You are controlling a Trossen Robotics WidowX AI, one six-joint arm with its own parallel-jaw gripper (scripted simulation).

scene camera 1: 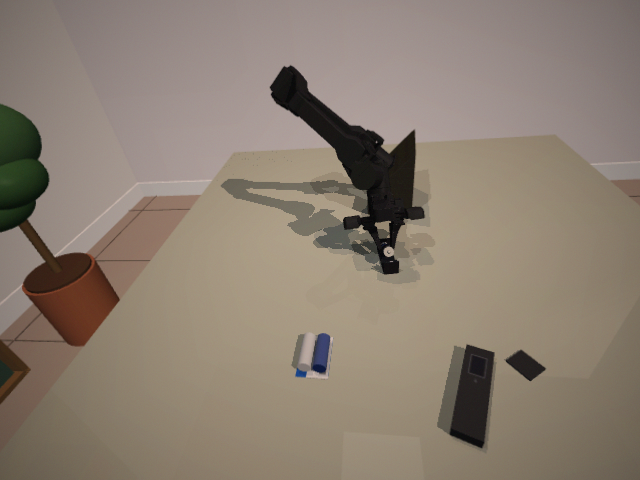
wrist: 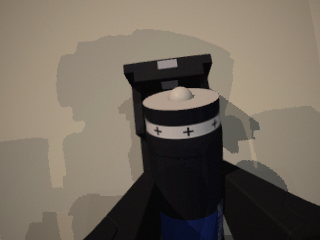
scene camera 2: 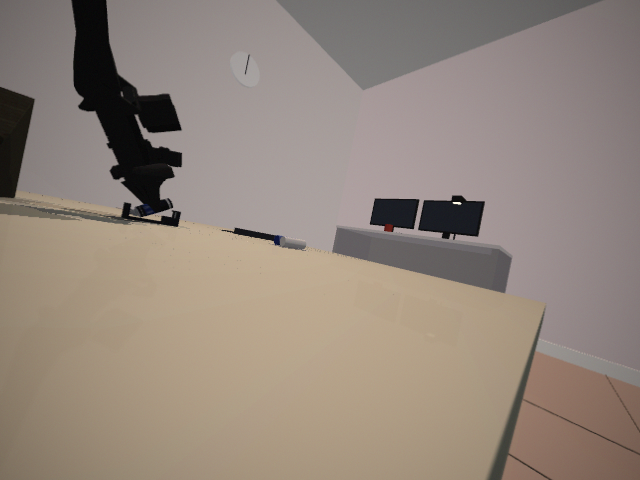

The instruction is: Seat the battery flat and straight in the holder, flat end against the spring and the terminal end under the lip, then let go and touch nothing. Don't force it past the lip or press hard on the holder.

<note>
The pictures show: the gripper and a black remote.
The gripper shows as well in scene camera 1 and in the wrist view.
</note>
